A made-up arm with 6 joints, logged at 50 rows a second.
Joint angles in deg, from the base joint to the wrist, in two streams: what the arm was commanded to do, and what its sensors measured. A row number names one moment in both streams.
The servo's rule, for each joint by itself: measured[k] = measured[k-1] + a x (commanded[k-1-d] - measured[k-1]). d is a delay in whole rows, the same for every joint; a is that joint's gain. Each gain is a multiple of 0.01, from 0.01 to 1. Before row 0 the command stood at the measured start. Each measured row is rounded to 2 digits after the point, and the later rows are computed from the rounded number. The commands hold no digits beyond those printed.
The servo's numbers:
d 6
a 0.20 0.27 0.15 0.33 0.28 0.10
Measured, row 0:
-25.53 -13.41 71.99 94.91 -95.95 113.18
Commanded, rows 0 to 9:
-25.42 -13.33 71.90 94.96 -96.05 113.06
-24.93 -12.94 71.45 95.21 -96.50 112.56
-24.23 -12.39 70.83 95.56 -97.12 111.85
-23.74 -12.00 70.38 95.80 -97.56 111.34
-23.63 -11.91 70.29 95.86 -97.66 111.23
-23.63 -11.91 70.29 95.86 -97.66 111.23
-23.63 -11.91 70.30 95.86 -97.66 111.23
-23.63 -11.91 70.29 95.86 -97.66 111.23
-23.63 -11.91 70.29 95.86 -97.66 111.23
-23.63 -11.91 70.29 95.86 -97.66 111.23
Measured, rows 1 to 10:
-25.53 -13.41 71.99 94.91 -95.95 113.18
-25.53 -13.41 71.99 94.91 -95.95 113.18
-25.53 -13.41 71.99 94.91 -95.95 113.18
-25.53 -13.41 71.99 94.91 -95.95 113.18
-25.53 -13.41 71.99 94.91 -95.95 113.18
-25.53 -13.41 71.99 94.91 -95.95 113.18
-25.51 -13.39 71.98 94.93 -95.98 113.17
-25.39 -13.27 71.90 95.02 -96.13 113.11
-25.16 -13.03 71.74 95.20 -96.41 112.98
-24.88 -12.75 71.54 95.40 -96.73 112.82

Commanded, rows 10 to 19:
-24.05 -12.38 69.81 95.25 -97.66 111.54
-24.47 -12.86 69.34 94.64 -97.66 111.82
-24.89 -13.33 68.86 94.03 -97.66 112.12
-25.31 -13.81 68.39 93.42 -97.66 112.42
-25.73 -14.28 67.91 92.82 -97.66 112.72
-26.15 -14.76 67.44 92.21 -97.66 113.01
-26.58 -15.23 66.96 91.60 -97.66 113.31
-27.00 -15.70 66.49 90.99 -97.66 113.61
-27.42 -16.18 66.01 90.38 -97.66 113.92
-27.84 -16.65 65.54 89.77 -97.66 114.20
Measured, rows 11 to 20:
-24.63 -12.52 71.35 95.55 -96.99 112.66
-24.43 -12.36 71.19 95.65 -97.18 112.52
-24.27 -12.24 71.06 95.72 -97.31 112.39
-24.14 -12.15 70.94 95.77 -97.41 112.27
-24.04 -12.09 70.84 95.80 -97.48 112.17
-23.96 -12.04 70.76 95.82 -97.53 112.08
-23.98 -12.13 70.62 95.63 -97.57 112.03
-24.08 -12.33 70.43 95.30 -97.60 112.01
-24.24 -12.60 70.19 94.88 -97.62 112.02
-24.45 -12.93 69.92 94.40 -97.63 112.06

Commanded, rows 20 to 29:
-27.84 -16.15 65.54 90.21 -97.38 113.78
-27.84 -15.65 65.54 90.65 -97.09 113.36
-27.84 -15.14 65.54 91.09 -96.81 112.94
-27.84 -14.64 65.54 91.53 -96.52 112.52
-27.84 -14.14 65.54 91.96 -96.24 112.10
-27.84 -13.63 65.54 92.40 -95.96 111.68
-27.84 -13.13 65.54 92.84 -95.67 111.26
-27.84 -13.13 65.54 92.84 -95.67 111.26
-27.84 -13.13 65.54 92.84 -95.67 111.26
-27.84 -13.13 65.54 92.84 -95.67 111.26
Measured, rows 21 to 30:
-24.71 -13.29 69.62 93.88 -97.64 112.13
-25.00 -13.69 69.29 93.33 -97.65 112.22
-25.32 -14.11 68.94 92.76 -97.65 112.33
-25.66 -14.54 68.57 92.18 -97.65 112.46
-26.01 -14.98 68.19 91.59 -97.65 112.61
-26.38 -15.43 67.79 90.99 -97.65 112.77
-26.67 -15.62 67.45 90.73 -97.57 112.87
-26.90 -15.63 67.16 90.70 -97.44 112.92
-27.09 -15.50 66.92 90.83 -97.26 112.92
-27.24 -15.27 66.71 91.06 -97.05 112.88

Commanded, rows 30 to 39:
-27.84 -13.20 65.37 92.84 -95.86 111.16
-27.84 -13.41 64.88 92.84 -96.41 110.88
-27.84 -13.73 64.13 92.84 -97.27 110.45
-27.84 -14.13 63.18 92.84 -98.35 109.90
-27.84 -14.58 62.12 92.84 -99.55 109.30
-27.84 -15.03 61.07 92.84 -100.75 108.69
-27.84 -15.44 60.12 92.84 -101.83 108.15
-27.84 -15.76 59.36 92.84 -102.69 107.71
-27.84 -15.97 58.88 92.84 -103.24 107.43
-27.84 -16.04 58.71 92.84 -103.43 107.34
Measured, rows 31 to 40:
-27.36 -14.96 66.53 91.36 -96.82 112.80
-27.46 -14.60 66.38 91.70 -96.58 112.69
-27.54 -14.20 66.25 92.08 -96.33 112.55
-27.60 -13.91 66.14 92.33 -96.15 112.42
-27.65 -13.70 66.05 92.50 -96.02 112.30
-27.69 -13.55 65.97 92.61 -95.92 112.20
-27.72 -13.46 65.88 92.69 -95.90 112.10
-27.74 -13.45 65.73 92.74 -96.04 111.98
-27.76 -13.53 65.49 92.77 -96.38 111.83
-27.78 -13.69 65.14 92.79 -96.93 111.64

